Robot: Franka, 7 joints.
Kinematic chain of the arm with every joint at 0, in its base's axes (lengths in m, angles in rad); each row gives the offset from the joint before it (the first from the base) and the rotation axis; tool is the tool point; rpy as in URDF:
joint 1: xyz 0 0 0.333 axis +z
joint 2: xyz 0 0 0 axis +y
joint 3: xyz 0 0 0.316 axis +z
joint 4: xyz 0.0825 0 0 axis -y
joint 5: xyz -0.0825 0 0.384 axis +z
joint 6: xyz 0 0 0 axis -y
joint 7: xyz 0.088 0 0 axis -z
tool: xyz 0 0 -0.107 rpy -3.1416 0 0
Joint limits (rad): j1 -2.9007..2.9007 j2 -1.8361..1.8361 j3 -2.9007..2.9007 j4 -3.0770..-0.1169 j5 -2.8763..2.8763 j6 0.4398..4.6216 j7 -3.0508..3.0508
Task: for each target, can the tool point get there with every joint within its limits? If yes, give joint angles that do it. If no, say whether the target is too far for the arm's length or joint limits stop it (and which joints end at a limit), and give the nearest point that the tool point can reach.
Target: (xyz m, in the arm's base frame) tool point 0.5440 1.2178 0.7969
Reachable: no: too far | nearest point 0.3305 0.7398 0.6148 | short by 0.554 m
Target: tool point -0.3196 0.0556 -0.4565
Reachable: no: joint limits stop it (at a limit: joint 1, joint 2) | nearest point -0.3128 0.0570 -0.3594 | short by 0.097 m
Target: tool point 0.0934 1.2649 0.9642
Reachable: no: too far | nearest point 0.0566 0.7660 0.7152 | short by 0.559 m
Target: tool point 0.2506 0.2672 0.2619
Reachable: yes | joints -0.4040 0.7696 0.8631 -2.7728 -1.0457 4.2112 0.1672
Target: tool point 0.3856 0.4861 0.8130
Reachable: yes | joints 1.5112 0.2799 -0.9521 -1.2020 -1.1753 3.1636 1.7753
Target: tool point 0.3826 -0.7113 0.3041
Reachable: yes | joints -1.1251 1.0337 0.1875 -0.8401 -0.7250 1.9580 -1.6059
